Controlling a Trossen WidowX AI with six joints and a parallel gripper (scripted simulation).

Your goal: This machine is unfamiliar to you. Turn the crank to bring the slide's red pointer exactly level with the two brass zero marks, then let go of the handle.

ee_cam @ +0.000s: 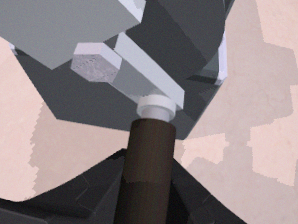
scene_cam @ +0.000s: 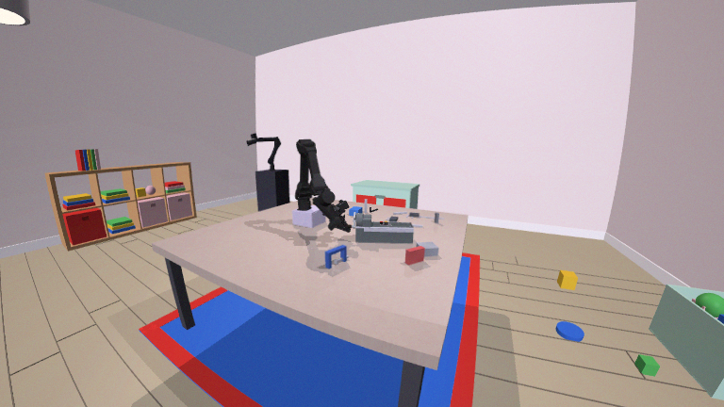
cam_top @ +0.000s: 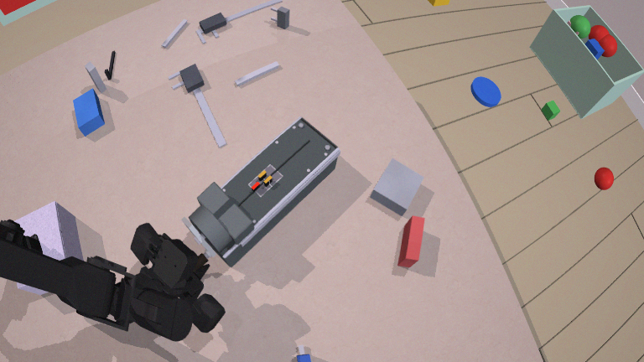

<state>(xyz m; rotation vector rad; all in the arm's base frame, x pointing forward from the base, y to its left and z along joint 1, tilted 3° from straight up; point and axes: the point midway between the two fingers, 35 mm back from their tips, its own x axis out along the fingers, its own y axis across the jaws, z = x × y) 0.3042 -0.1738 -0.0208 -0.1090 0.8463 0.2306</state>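
The red pointer lies 14 cm ahead of my gripper tip, 5 cm to the left of it and 4 cm above it. Round my gripper tip: dark brown crank handle 2 cm behind, 2 cm above; then red block 31 cm ahead, 15 cm to the right, 2 cm below; then grey block 35 cm ahead, 5 cm to the right, 3 cm below.
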